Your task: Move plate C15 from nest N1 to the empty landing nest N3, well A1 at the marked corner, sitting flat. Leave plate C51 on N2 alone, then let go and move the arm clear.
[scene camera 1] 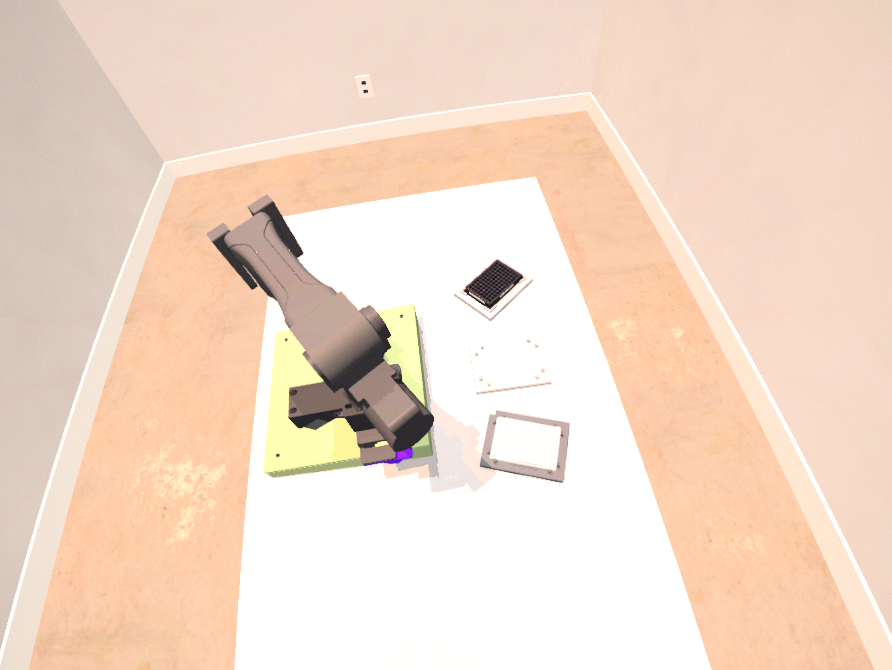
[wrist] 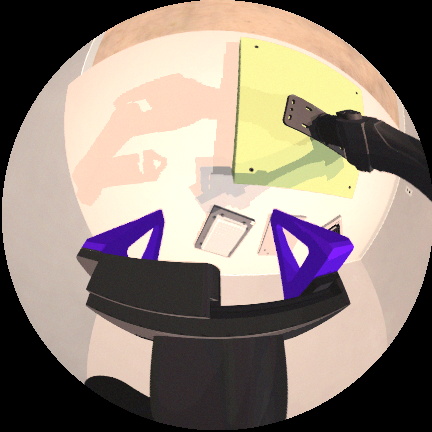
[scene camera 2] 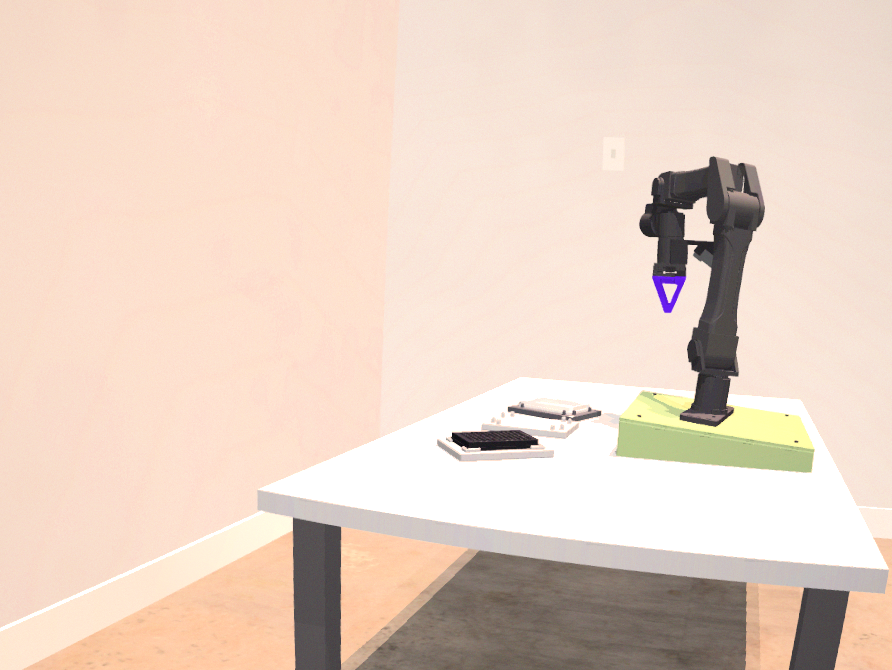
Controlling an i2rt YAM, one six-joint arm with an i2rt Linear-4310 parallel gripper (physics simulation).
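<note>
A white plate (scene camera 1: 526,442) (scene camera 2: 555,406) (wrist: 225,235) sits in a dark grey nest (scene camera 1: 564,447). The empty white nest (scene camera 1: 509,366) (scene camera 2: 530,426) (wrist: 267,245), with small corner posts, is in the middle. A black plate (scene camera 1: 494,282) (scene camera 2: 494,439) sits in a pale nest (scene camera 1: 509,296) (scene camera 2: 504,455) at the other end of the row. No labels or well A1 marks can be read, so I cannot tell which plate is C15. My gripper (scene camera 2: 667,310) (wrist: 217,214) is open and empty, pointing down high above the table; in scene camera 1 the arm mostly hides it.
The arm stands on a yellow-green base block (scene camera 1: 302,454) (scene camera 2: 713,454) (wrist: 270,75), beside the row of nests on the white table (scene camera 1: 447,576) (scene camera 2: 576,490). The three nests stand close together. Walls rise beyond the table.
</note>
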